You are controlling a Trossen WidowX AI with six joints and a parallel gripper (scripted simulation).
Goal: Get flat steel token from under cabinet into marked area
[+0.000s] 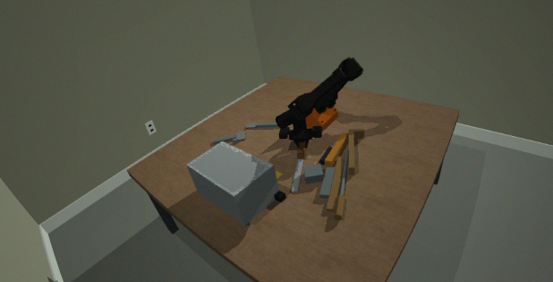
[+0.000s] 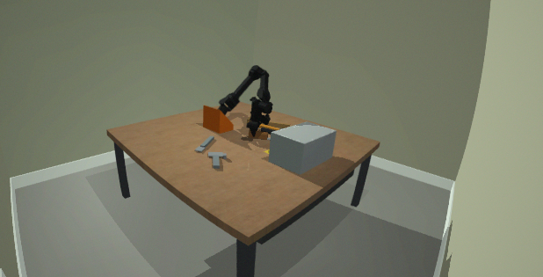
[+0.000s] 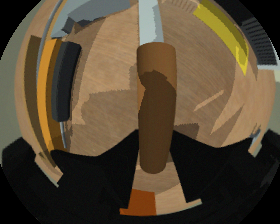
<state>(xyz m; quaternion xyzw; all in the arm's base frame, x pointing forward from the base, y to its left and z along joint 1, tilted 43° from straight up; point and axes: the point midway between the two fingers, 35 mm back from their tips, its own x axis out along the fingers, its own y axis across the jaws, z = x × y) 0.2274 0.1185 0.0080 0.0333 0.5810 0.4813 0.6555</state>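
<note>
My gripper tip is 140 mm to the right of the orange bar and 80 mm past it. Also, from my gripper tip: grey block 170 mm to the left, 110 mm ahead, 10 mm above; then wooden stick 260 mm to the left, 90 mm ahead; then grey t-piece 370 mm to the right, 140 mm ahead.
</note>
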